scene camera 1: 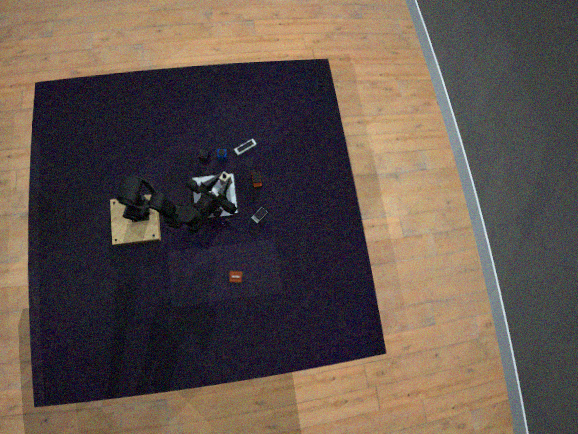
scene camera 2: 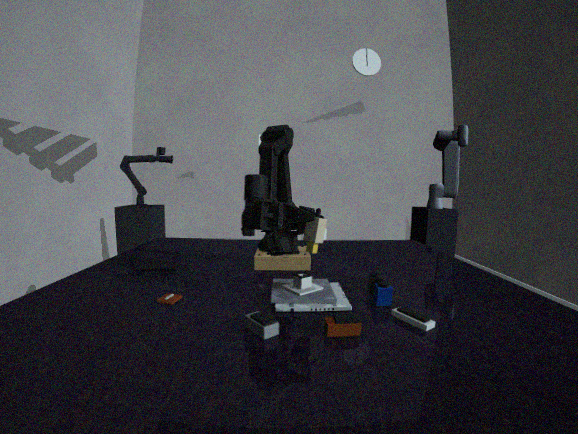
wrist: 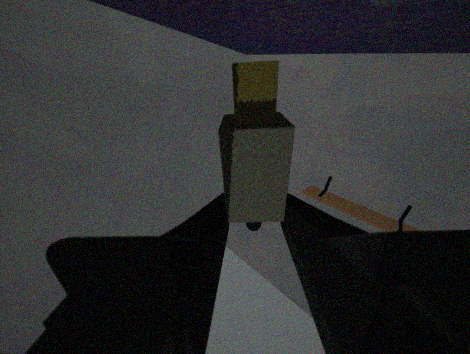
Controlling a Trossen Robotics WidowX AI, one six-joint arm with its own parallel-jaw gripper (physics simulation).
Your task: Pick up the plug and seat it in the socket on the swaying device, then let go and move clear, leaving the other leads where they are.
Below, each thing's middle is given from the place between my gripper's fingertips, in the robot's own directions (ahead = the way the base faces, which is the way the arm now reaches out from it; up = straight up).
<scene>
Now: the device (scene camera 2: pixel 302 288) 160 mm below my hand, 60 mm behind it and 30 mm to the right of it. From my hand the other things lie so: plug (wrist: pixel 256 142) 30 mm below, 10 mm to the right.
</scene>
